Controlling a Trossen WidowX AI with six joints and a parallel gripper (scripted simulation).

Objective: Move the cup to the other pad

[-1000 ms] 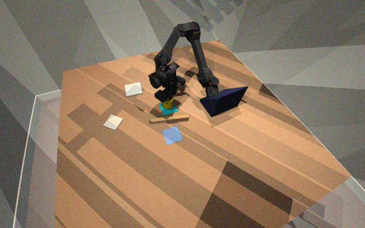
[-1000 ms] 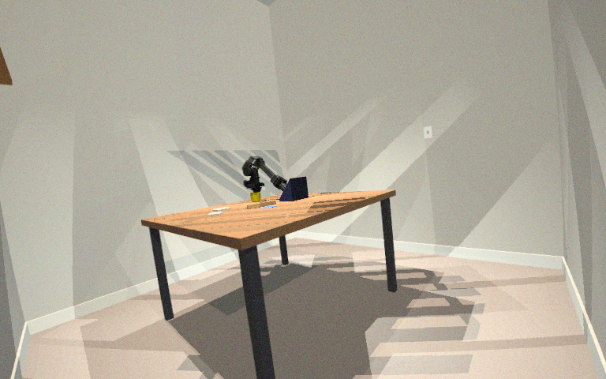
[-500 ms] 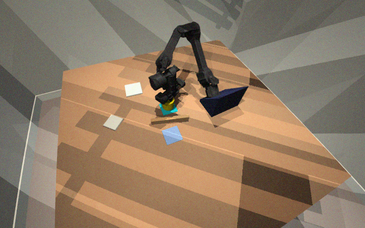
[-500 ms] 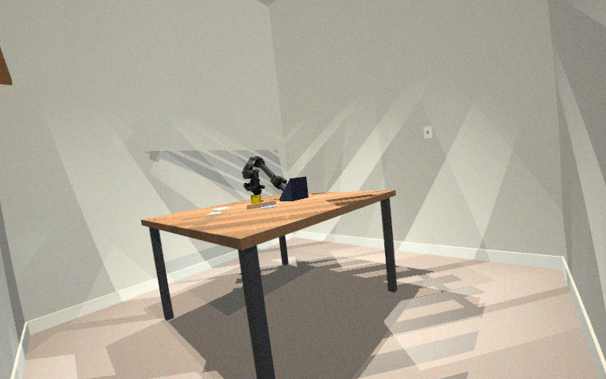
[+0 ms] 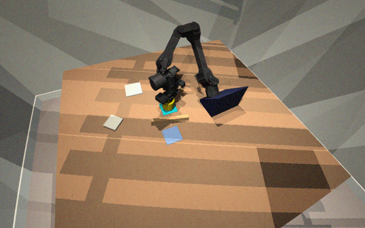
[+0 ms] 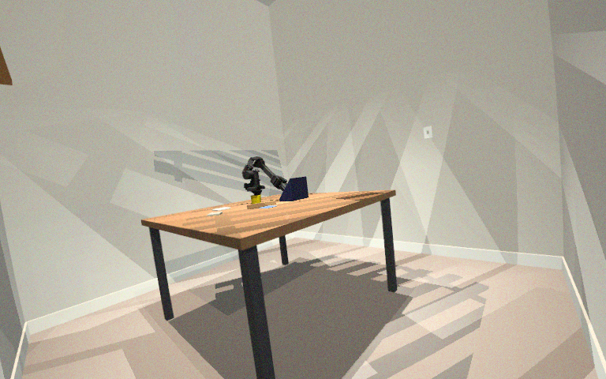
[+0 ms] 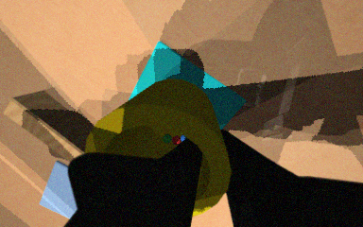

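Now: gripper tip 2 cm short of the cyan pad, 1 cm to the right of it and 5 cm above it. Also, from my gripper tip: wooden bar 5 cm ahead, 10 cm to the left, 3 cm below; grey tile 19 cm ahead, 20 cm to the right, 3 cm below.
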